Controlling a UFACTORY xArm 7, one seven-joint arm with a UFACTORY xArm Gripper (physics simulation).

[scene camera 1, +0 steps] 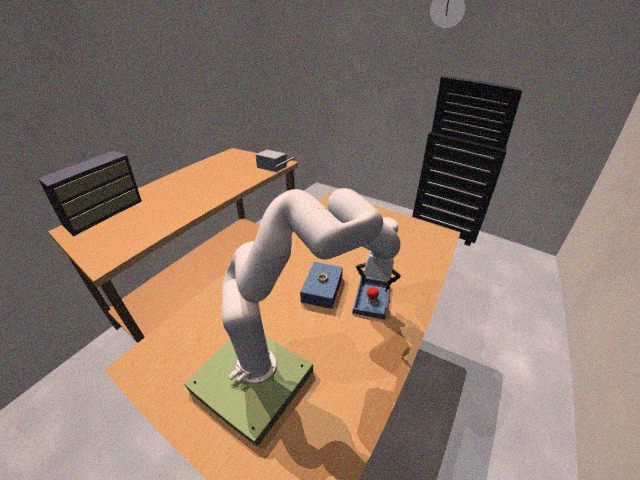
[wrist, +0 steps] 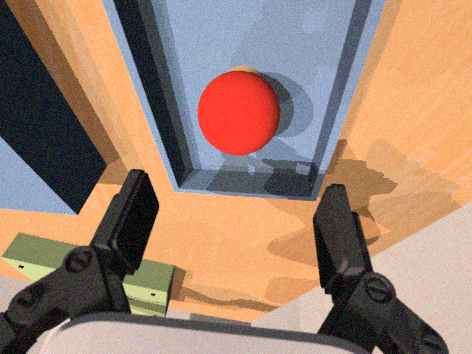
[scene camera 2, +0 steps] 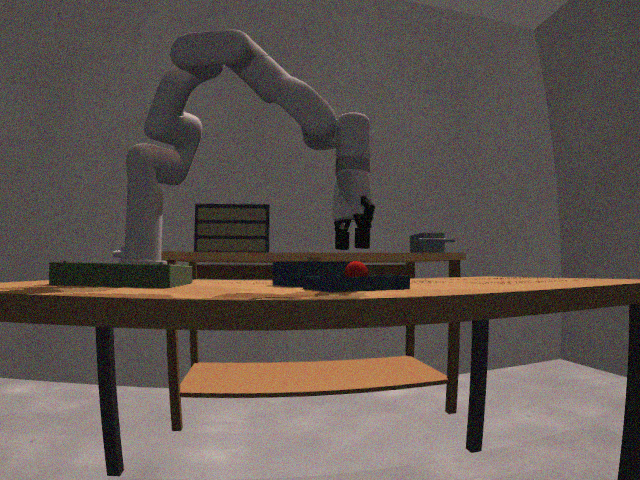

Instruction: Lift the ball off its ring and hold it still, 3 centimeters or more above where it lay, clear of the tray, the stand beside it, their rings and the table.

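Places are measured from the arm's base along level axes (x ahead, y left, z up), in centimetres.
Pixels of known places: gripper, fingertip midpoint: (scene camera 1: 374, 286) (wrist: 235, 193) (scene camera 2: 351, 249); arm's base, link origin: (scene camera 1: 256, 365) (scene camera 2: 142, 264).
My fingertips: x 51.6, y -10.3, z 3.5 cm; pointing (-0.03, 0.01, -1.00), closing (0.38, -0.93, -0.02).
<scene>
For each thing: its top centre in the pictures, then the offset to it from my fingertips. "*": a spot on its surface instead.
- red ball, top centre: (wrist: 234, 141) (scene camera 2: 355, 261) (scene camera 1: 373, 288) dx +1.0, dy +0.8, dz -2.6 cm
- shallow blue tray, top centre: (wrist: 239, 107) (scene camera 2: 355, 276) (scene camera 1: 372, 294) dx +1.0, dy +0.8, dz -5.7 cm
- empty ring, surface spot: (scene camera 1: 322, 282) * dx -9.7, dy +18.5, dz -2.3 cm
A red ball (scene camera 1: 372, 293) (scene camera 2: 356, 268) (wrist: 239, 112) sits inside the shallow blue tray (scene camera 1: 369, 313) (scene camera 2: 392, 282) (wrist: 210, 30). A small tan sliver of its ring (wrist: 243, 68) shows at the ball's upper edge in the wrist view; the rest is hidden under the ball. The blue stand (scene camera 1: 319, 291) (scene camera 2: 286, 273) (wrist: 30, 185) is beside the tray, with an empty ring (scene camera 1: 322, 282) on top. My gripper (scene camera 1: 375, 284) (scene camera 2: 351, 246) (wrist: 235, 193) is open and empty, above the ball's height. In the wrist view the ball appears beyond the fingertips, between their lines.
The arm's green base plate (scene camera 1: 206, 387) (scene camera 2: 108, 274) (wrist: 150, 292) is on the same wooden table (scene camera 1: 180, 351) (scene camera 2: 465, 304). A second table (scene camera 1: 191, 198) with a drawer unit (scene camera 1: 95, 191) (scene camera 2: 231, 228) and a grey box (scene camera 1: 270, 160) (scene camera 2: 427, 242) stands behind. A tall black cabinet (scene camera 1: 460, 178) stands against the wall.
</scene>
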